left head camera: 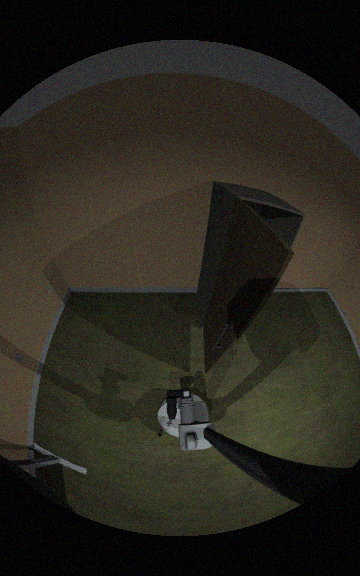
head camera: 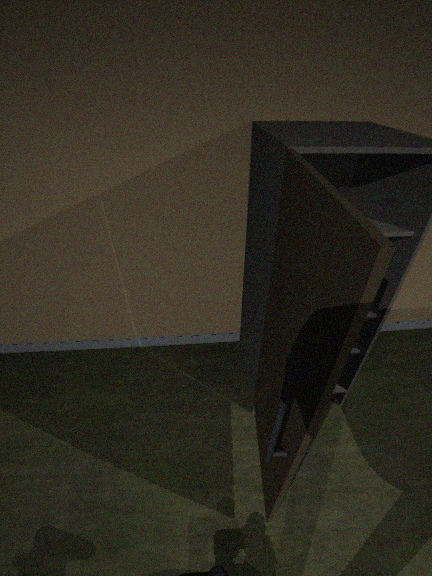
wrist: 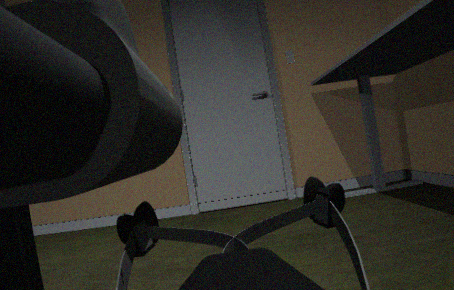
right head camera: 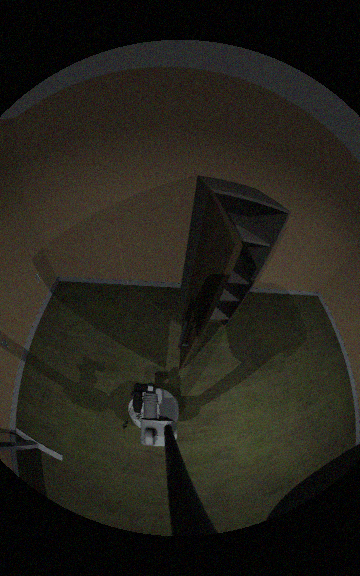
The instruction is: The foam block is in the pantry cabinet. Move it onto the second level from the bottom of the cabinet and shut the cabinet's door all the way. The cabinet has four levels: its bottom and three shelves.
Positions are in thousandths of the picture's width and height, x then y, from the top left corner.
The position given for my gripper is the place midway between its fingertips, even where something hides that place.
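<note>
In the head camera I see a brown pantry cabinet (head camera: 767, 409). The left head camera gives me the cabinet (left head camera: 693, 409) too, and so does the right head camera, with the cabinet (right head camera: 649, 398). As for the wrist view, I find my own gripper (wrist: 508, 716) there, together with a grey room door (wrist: 517, 498).
</note>
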